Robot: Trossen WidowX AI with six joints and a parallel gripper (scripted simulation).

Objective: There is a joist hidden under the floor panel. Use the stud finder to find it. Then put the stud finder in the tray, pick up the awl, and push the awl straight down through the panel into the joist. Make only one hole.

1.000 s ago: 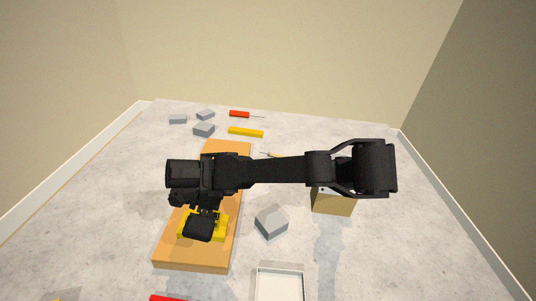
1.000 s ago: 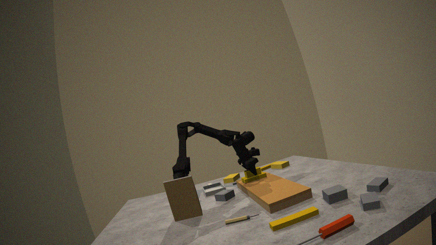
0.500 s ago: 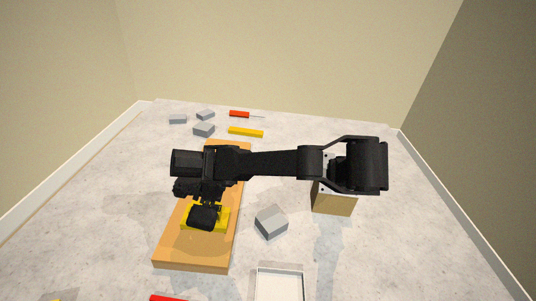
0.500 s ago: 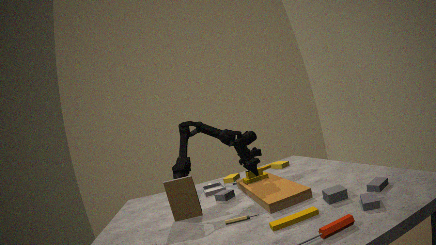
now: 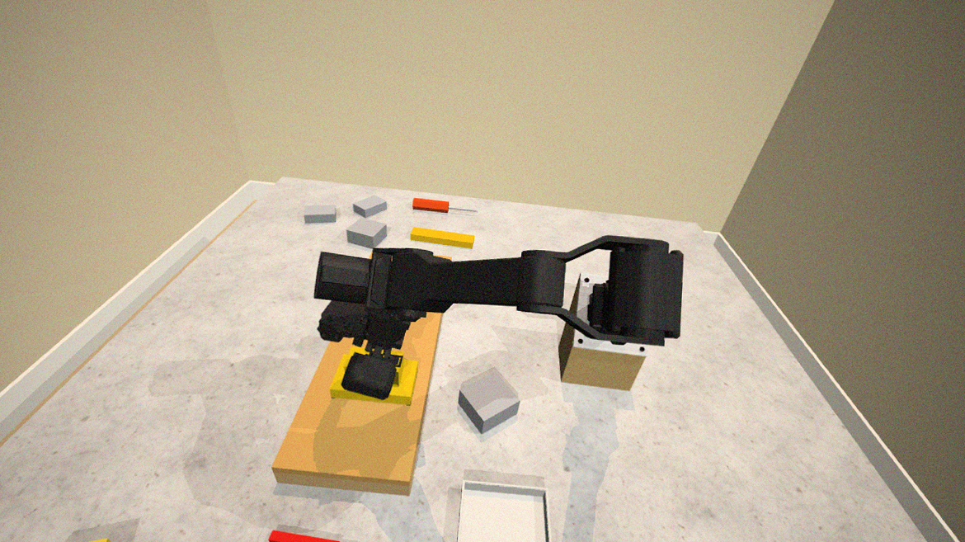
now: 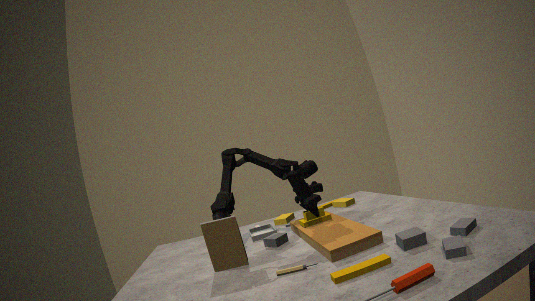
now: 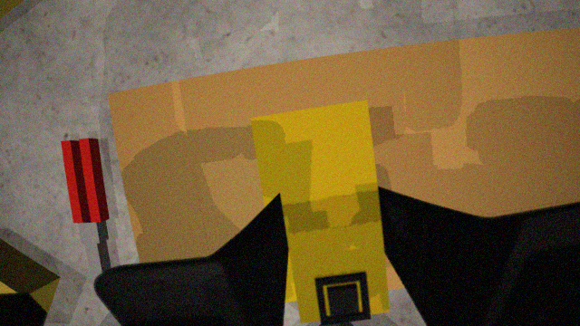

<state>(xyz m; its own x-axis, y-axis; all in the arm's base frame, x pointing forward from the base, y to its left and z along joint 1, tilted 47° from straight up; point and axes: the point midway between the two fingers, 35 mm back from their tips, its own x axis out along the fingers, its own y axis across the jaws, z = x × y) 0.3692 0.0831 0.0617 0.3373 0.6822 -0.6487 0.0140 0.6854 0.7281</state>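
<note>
The square light is 40 mm behind my gripper tip and 30 mm above it. Also, from my gripper tip: white tray: 210 mm behind, 220 mm to the left, 50 mm below; then wooden-handled awl: 190 mm behind, 340 mm to the right, 60 mm below; then stud finder: 20 mm behind, 20 mm above.
</note>
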